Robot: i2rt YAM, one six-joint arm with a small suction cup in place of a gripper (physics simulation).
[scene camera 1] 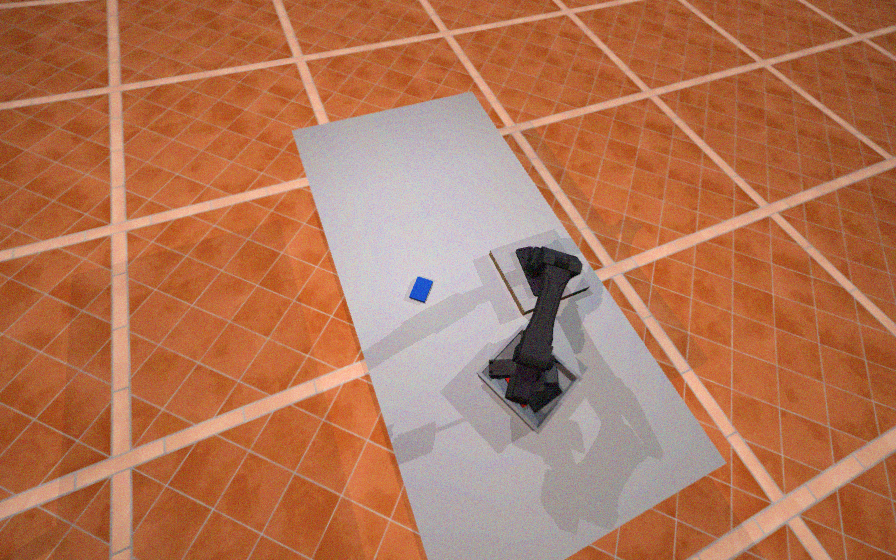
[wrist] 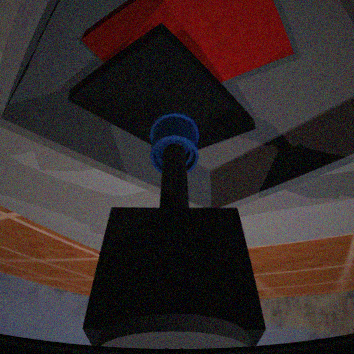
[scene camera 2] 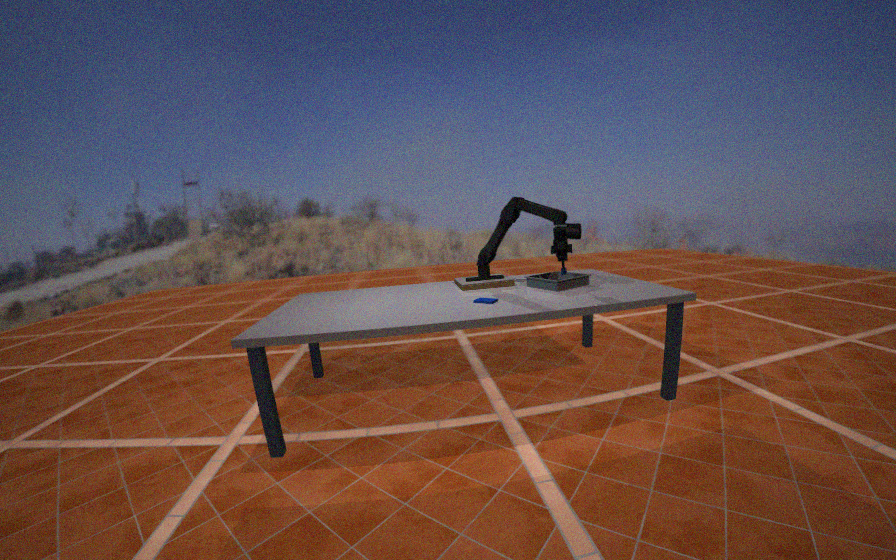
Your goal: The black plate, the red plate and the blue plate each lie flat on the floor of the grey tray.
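Pixels of known places: hand, tool point: (wrist: 174,133) (scene camera 2: 564,273); arm's base, link origin: (scene camera 1: 532,271) (scene camera 2: 484,279).
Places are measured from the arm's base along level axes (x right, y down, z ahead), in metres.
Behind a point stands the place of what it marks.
In the wrist view the black plate (wrist: 158,84) {x -0.398, y 0.004, z 0.160 m} lies in the grey tray (wrist: 309,81) {x -0.299, y 0.029, z 0.115 m}, and its far side overlaps the red plate (wrist: 225,35) {x -0.351, y 0.018, z 0.173 m} beside it. My suction cup (wrist: 174,140) (scene camera 2: 561,261) {x -0.391, y -0.026, z 0.145 m} hangs a little above the black plate's near corner and holds nothing. The blue plate (scene camera 1: 420,289) {x 0.032, y 0.022, z 0.417 m} (scene camera 2: 485,300) {x 0.037, y 0.022, z 0.433 m} lies flat on the table, well to the left of the tray (scene camera 2: 557,282) {x -0.309, y -0.010, z 0.302 m}.
The arm stands on a wooden base board (scene camera 1: 503,273) {x 0.015, y 0.000, z 0.111 m} (scene camera 2: 485,283) {x 0.006, y 0.006, z 0.109 m} next to the tray. The grey table (scene camera 1: 390,195) {x 0.487, y 0.032, z 0.441 m} (scene camera 2: 379,311) {x 0.475, y 0.032, z 0.475 m} ends close behind the tray on the right side. An orange tiled floor lies below.
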